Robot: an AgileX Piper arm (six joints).
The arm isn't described. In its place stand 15 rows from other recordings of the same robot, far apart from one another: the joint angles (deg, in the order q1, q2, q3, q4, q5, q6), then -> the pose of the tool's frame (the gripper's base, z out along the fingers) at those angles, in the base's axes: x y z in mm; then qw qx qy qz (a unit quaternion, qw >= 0).
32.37 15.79 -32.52 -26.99 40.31 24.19 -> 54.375 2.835 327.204 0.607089 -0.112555 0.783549 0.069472
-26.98 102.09 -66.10 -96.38 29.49 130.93 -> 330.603 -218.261 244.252 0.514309 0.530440 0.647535 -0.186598
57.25 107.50 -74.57 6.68 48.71 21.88 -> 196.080 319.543 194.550 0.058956 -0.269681 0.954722 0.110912
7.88 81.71 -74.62 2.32 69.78 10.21 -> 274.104 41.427 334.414 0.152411 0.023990 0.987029 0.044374
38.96 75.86 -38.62 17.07 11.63 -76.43 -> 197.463 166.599 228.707 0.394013 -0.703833 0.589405 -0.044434
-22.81 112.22 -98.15 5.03 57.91 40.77 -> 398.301 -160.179 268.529 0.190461 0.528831 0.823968 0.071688
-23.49 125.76 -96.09 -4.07 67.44 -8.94 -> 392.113 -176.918 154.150 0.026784 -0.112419 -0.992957 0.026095
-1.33 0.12 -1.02 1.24 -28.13 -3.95 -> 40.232 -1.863 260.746 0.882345 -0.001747 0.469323 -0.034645
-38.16 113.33 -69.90 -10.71 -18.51 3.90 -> 351.347 -269.258 196.968 0.538439 0.209028 0.793005 -0.193737
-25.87 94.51 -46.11 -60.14 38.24 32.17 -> 240.205 -170.770 175.678 0.081530 0.095249 0.934195 -0.334006
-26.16 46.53 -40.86 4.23 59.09 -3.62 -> 119.724 -52.391 295.143 0.261007 0.198390 0.944167 -0.032654
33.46 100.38 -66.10 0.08 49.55 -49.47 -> 280.219 185.308 201.070 0.096423 -0.658722 0.746069 -0.012981
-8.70 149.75 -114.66 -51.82 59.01 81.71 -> 492.620 -137.417 59.985 0.229534 0.481833 0.791303 -0.298314
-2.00 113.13 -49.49 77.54 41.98 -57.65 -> 321.564 48.241 100.243 0.123368 0.081838 0.921007 0.360319
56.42 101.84 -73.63 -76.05 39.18 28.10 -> 264.526 297.570 272.298 0.469869 -0.546738 0.651025 -0.237630
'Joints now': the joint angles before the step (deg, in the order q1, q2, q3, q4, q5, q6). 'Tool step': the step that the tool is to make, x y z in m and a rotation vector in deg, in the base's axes. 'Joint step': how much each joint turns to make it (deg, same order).
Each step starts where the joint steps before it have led.
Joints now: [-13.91, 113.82, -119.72, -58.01, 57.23, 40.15]
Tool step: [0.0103, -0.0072, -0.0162, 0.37, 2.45, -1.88]
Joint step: [-0.37, 3.34, -2.15, -0.30, 1.91, -0.38]
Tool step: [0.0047, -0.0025, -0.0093, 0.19, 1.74, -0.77]
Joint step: [-0.06, 1.53, -0.68, -0.12, 1.03, -0.48]
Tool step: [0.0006, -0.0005, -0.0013, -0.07, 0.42, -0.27]
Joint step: [0.00, 0.30, -0.23, -0.13, 0.38, -0.17]
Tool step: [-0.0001, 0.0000, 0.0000, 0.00, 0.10, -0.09]
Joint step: [0.01, 0.02, -0.06, -0.01, 0.15, -0.07]
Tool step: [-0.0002, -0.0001, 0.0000, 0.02, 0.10, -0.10]
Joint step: [-0.01, 0.01, -0.04, 0.02, 0.14, -0.07]
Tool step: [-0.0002, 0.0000, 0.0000, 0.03, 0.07, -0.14]
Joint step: [0.01, 0.01, -0.04, -0.01, 0.18, -0.01]
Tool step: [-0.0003, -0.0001, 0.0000, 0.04, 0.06, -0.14]
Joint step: [-0.01, -0.01, 0.00, 0.00, 0.16, 0.00]
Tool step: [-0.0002, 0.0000, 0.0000, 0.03, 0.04, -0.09]
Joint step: [0.00, -0.01, 0.01, 0.00, 0.11, 0.01]
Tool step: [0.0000, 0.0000, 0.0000, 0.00, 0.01, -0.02]
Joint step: [0.00, 0.01, -0.02, 0.00, 0.03, 0.00]
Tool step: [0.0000, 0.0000, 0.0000, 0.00, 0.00, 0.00]
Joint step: [0.00, 0.00, 0.00, 0.00, 0.00, 0.00]
